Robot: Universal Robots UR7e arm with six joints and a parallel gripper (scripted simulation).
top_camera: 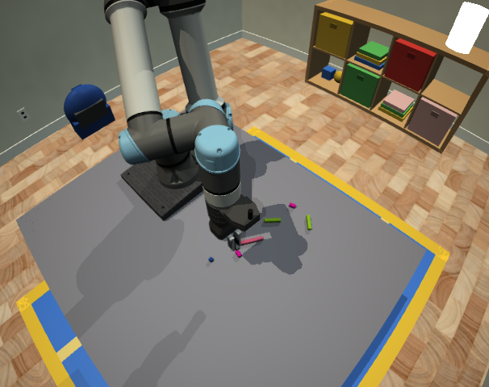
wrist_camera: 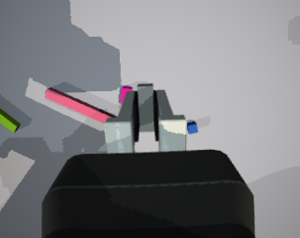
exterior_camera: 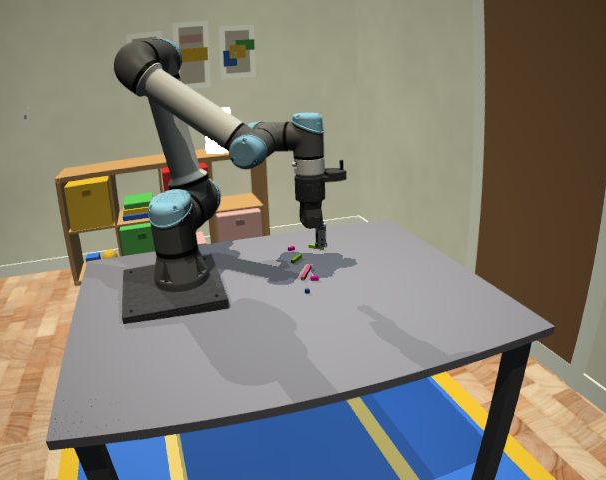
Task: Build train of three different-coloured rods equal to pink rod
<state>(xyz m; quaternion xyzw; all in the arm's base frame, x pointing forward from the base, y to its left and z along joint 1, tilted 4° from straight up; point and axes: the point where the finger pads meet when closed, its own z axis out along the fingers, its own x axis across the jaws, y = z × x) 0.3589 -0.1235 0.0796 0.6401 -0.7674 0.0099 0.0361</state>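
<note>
Right now my hand is 6 cm past the blue rod, 4 cm to the left of it and 12 cm above it. The rest, counted from my hand: lime rod (10 cm ahead, 24 cm to the left, 12 cm below); then pink rod (1 cm behind, 7 cm to the left, 12 cm below); then grey rod (1 cm below).
</note>
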